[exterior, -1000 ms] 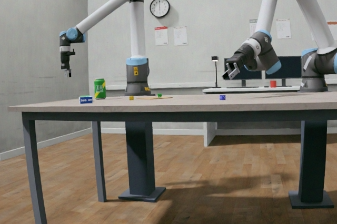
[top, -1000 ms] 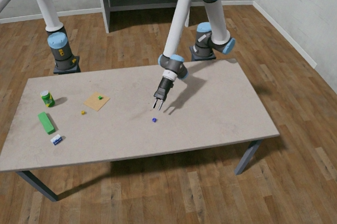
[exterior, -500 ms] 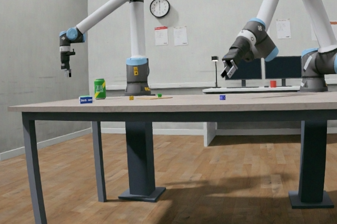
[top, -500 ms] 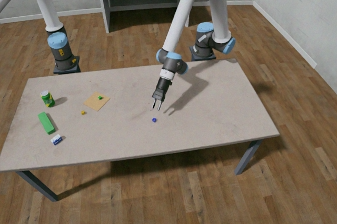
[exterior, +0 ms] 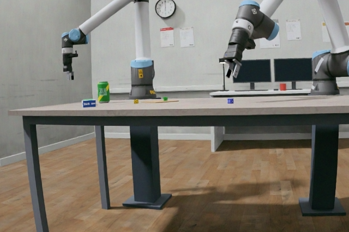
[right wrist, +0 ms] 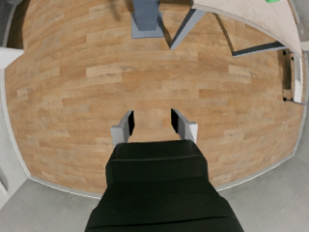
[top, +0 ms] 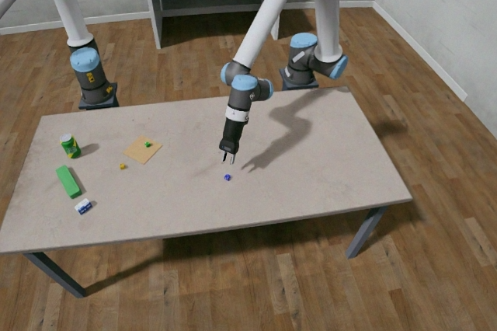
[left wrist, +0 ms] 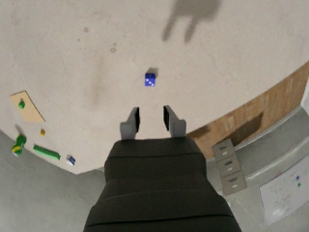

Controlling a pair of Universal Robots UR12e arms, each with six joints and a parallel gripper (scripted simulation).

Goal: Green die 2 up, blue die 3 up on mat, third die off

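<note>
The blue die is 1 cm ahead of my left hand, 1 cm to the right of it and 11 cm below it. Also, from my left hand: yellow die (12 cm behind, 49 cm to the right, 11 cm below); green die (24 cm behind, 37 cm to the right, 11 cm below); tan mat (22 cm behind, 40 cm to the right, 12 cm below).
</note>
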